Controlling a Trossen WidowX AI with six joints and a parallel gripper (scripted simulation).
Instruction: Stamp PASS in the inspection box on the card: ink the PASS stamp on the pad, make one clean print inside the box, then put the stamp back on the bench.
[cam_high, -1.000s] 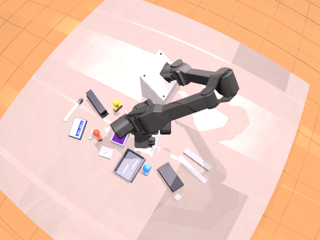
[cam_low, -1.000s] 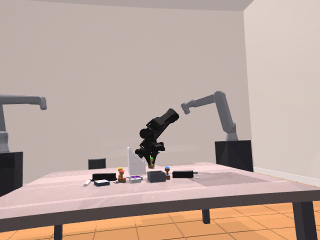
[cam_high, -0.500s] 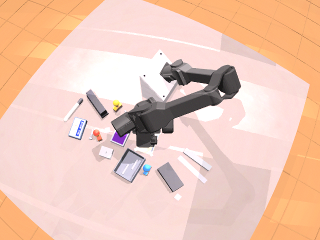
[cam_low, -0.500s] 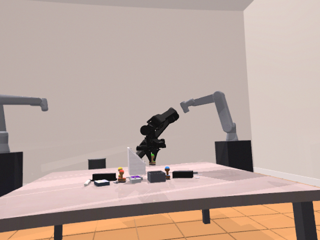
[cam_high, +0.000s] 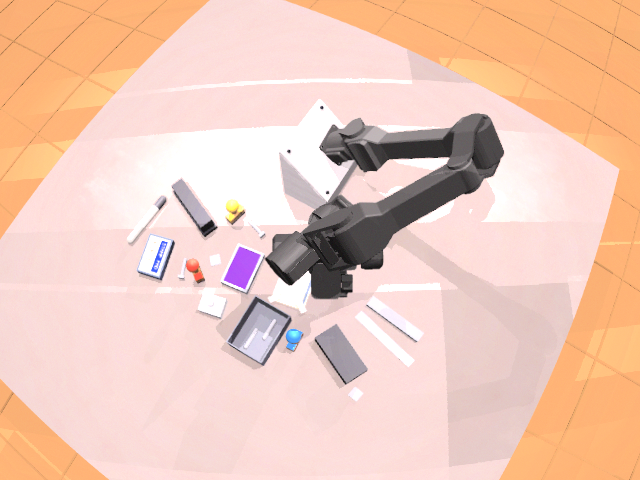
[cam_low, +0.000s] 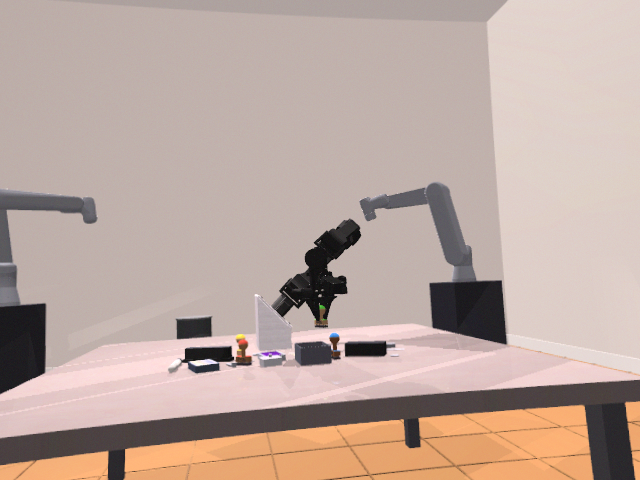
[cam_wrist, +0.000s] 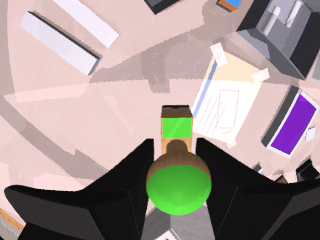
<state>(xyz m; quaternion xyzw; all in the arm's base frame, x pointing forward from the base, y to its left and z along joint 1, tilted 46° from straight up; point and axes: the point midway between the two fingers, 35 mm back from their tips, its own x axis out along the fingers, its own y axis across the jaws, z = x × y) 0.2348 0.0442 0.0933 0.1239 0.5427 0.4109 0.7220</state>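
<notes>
Now: gripper tip 3 cm short of the taped card, 6 cm to the left of it and 10 cm above it. Also, from my gripper tip: green-knobbed stamp: right at my gripper tip; then blue-knobbed stamp: 14 cm ahead, 7 cm below; then grey tray: 16 cm ahead, 7 cm to the right, 8 cm below.
</notes>
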